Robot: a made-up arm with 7 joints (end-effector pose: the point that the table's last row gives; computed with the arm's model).
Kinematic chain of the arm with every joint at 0, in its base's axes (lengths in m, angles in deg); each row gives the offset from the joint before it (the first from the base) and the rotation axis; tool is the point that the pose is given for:
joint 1: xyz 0 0 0.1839 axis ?
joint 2: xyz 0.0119 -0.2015 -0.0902 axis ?
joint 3: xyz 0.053 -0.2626 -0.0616 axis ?
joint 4: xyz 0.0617 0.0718 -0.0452 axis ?
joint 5: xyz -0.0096 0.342 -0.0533 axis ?
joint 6: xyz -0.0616 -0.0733 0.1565 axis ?
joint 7: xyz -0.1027 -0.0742 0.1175 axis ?
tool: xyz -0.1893 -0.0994 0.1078
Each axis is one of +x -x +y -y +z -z.
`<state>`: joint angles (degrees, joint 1 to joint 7).
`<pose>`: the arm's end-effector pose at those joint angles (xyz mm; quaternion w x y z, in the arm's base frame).
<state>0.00 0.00 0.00 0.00 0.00 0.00 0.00</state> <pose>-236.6 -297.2 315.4 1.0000 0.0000 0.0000 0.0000</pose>
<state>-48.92 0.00 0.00 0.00 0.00 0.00 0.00</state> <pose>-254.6 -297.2 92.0 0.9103 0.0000 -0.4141 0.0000</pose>
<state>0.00 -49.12 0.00 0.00 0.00 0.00 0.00</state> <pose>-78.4 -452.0 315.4 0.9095 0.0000 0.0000 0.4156</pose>
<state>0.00 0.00 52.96 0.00 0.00 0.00 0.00</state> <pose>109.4 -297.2 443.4 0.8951 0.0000 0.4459 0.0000</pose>
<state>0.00 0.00 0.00 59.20 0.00 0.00 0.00</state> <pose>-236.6 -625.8 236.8 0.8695 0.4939 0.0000 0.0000</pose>
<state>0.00 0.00 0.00 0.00 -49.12 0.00 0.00</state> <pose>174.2 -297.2 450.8 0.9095 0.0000 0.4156 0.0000</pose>
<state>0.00 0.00 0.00 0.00 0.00 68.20 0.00</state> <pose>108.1 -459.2 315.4 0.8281 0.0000 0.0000 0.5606</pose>
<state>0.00 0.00 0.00 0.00 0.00 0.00 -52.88</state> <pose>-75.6 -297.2 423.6 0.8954 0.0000 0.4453 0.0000</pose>
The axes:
joint 1: +y
joint 2: -z
joint 3: +y
joint 4: +x
joint 5: -y
joint 6: +z
joint 7: -y

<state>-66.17 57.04 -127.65 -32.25 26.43 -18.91 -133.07</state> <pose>300.1 -225.2 78.2 0.4875 0.3765 -0.6694 -0.4153</pose>
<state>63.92 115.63 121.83 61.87 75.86 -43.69 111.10</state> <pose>-27.0 -381.1 14.0 0.2010 0.8614 -0.4342 0.1703</pose>
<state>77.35 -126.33 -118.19 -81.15 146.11 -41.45 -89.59</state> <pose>4.2 465.1 -214.1 0.6283 0.5143 -0.5571 -0.1743</pose>
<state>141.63 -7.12 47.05 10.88 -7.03 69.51 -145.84</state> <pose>-395.0 -78.1 78.7 0.7789 -0.2911 -0.1485 -0.5353</pose>
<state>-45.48 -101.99 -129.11 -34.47 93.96 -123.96 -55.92</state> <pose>-16.1 476.4 -78.2 0.3676 -0.6042 -0.0535 -0.7050</pose>
